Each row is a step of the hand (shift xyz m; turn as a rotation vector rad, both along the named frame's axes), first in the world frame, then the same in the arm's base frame.
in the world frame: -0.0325 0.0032 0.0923 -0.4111 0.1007 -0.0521
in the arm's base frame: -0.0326 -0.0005 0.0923 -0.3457 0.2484 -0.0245
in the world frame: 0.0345 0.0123 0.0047 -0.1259 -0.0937 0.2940
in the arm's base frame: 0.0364 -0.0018 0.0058 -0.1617 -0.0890 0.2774
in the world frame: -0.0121 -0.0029 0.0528 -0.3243 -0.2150 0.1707
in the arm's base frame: -0.0143 -0.0070 0.0519 -0.3857 -0.1093 0.1407
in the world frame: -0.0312 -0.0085 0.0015 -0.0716 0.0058 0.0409
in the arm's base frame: -0.0322 0.0031 0.0008 -0.0662 0.0243 0.0431
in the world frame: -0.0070 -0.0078 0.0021 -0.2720 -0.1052 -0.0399
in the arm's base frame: -0.0094 -0.0050 0.0010 -0.2900 0.0073 -0.0500
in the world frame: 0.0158 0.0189 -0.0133 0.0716 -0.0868 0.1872
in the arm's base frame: 0.0220 0.0139 -0.0104 0.0289 -0.1360 0.1684
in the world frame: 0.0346 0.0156 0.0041 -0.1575 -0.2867 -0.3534
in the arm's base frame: 0.0377 0.0013 0.0058 -0.2365 -0.1493 -0.3920
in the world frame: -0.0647 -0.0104 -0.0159 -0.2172 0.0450 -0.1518
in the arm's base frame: -0.0635 0.0162 -0.0158 -0.1811 0.1440 -0.1368
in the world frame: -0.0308 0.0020 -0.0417 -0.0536 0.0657 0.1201
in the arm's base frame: -0.0265 0.0197 -0.0400 -0.0309 0.0600 0.1306
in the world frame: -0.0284 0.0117 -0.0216 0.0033 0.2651 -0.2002
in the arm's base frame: -0.0215 0.0245 -0.0187 0.1052 0.2752 -0.1535
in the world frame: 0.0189 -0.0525 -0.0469 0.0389 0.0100 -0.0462
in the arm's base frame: 0.0006 -0.0474 -0.0554 0.0416 0.0028 -0.0449
